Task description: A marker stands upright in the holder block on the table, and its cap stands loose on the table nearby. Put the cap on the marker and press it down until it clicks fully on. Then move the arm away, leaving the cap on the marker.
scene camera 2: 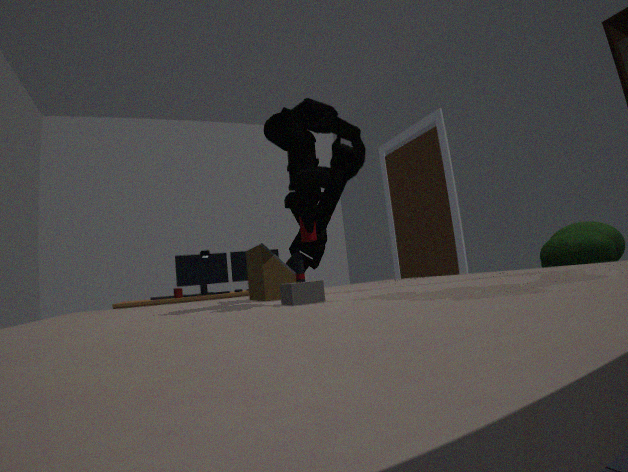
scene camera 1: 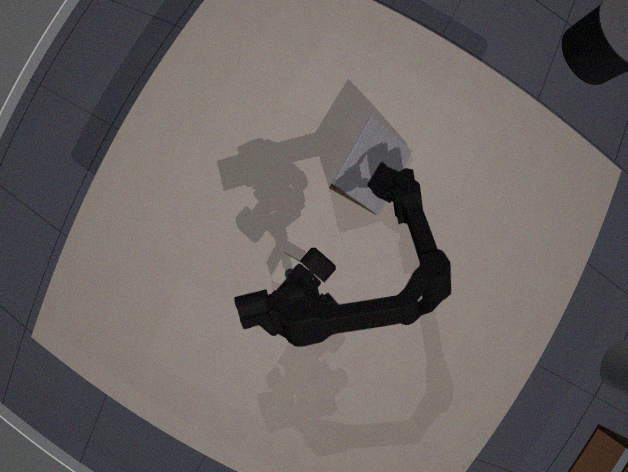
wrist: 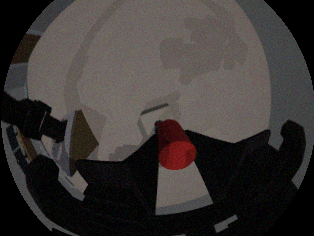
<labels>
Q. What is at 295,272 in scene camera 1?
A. My gripper.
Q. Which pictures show my gripper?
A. Scene camera 2, scene camera 1 and the wrist view: all of them.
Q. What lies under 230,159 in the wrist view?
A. My gripper.
</labels>
